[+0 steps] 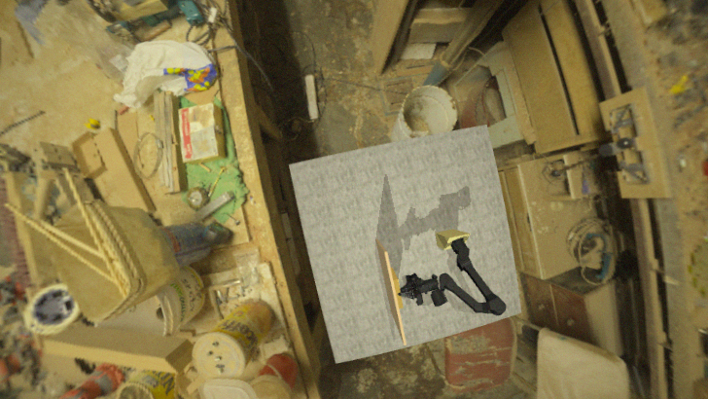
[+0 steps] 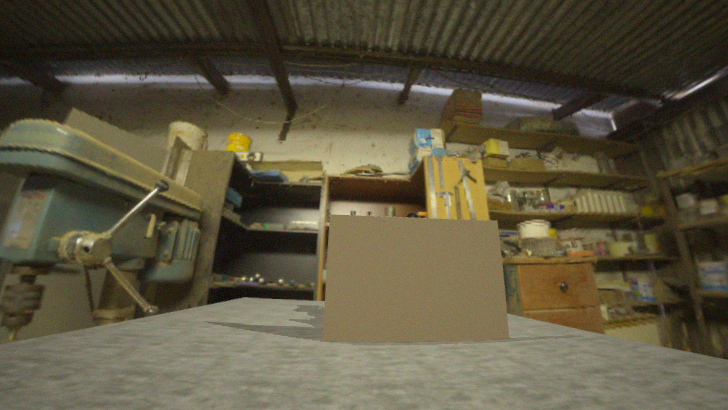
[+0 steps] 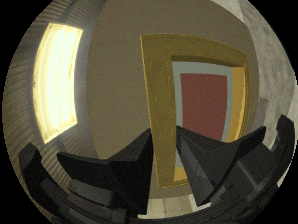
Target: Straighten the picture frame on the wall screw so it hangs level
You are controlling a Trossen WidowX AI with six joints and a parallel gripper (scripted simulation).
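My gripper tip is 5 cm above the picture frame, 1 cm to the left of it and 1 cm short of it. Round my gripper tip: tan wall panel (6 cm below, 2 cm to the right, 2 cm ahead).
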